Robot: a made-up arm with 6 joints.
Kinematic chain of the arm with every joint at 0, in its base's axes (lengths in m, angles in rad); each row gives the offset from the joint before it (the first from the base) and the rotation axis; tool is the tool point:
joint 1: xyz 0 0 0.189 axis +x
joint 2: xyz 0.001 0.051 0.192 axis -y
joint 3: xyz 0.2 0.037 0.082 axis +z
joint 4: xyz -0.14 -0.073 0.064 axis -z
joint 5: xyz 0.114 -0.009 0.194 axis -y
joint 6: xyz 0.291 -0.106 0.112 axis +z
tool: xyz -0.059 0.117 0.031
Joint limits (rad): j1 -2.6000..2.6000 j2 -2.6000..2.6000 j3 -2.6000..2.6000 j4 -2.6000..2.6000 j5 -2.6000..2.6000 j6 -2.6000..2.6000
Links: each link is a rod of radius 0.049 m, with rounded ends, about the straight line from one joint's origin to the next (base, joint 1, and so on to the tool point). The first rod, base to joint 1, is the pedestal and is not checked.
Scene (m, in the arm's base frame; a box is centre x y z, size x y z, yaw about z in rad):
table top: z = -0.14
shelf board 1: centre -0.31 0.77 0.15 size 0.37 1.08 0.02 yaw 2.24
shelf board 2: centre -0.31 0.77 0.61 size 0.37 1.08 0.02 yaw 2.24
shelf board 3: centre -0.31 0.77 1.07 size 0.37 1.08 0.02 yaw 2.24
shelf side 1: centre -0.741 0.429 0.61 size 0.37 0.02 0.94 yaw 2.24
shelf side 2: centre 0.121 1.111 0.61 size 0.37 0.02 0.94 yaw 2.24
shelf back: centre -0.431 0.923 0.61 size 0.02 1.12 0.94 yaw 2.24
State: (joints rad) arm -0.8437 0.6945 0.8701 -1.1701 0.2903 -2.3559
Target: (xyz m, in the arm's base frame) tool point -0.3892 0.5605 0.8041
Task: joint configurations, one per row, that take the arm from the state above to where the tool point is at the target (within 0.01 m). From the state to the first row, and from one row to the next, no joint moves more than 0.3 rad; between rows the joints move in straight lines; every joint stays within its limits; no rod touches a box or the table.
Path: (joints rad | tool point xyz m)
1: -0.7201 0.6581 0.9130 -1.1706 0.0223 -2.3388 | -0.2623 0.7539 0.3400
2: -0.5965 0.6217 0.9559 -1.1711 -0.2457 -2.3216 | -0.2060 0.6835 0.3388
3: -0.4728 0.5854 0.9989 -1.1716 -0.5136 -2.3045 | -0.1425 0.6020 0.3396
4: -0.3492 0.5490 1.0418 -1.1721 -0.7816 -2.2873 | -0.0727 0.5113 0.3427
5: -0.1816 0.5049 1.0578 -1.1870 -0.5693 -2.2968 | -0.1372 0.5092 0.4864
6: -0.0140 0.4609 1.0739 -1.2019 -0.3571 -2.3063 | -0.1881 0.4563 0.6471
7: 0.1536 0.4168 1.0899 -1.2169 -0.1448 -2.3158 | -0.2204 0.3470 0.8041
8: -0.0028 0.5209 1.0381 -1.2182 0.0902 -2.3184 | -0.2734 0.4276 0.8219
9: -0.1591 0.6250 0.9863 -1.2195 0.3251 -2.3210 | -0.3301 0.5004 0.8214
10: -0.3154 0.7291 0.9345 -1.2208 0.5601 -2.3237 | -0.3892 0.5605 0.8041

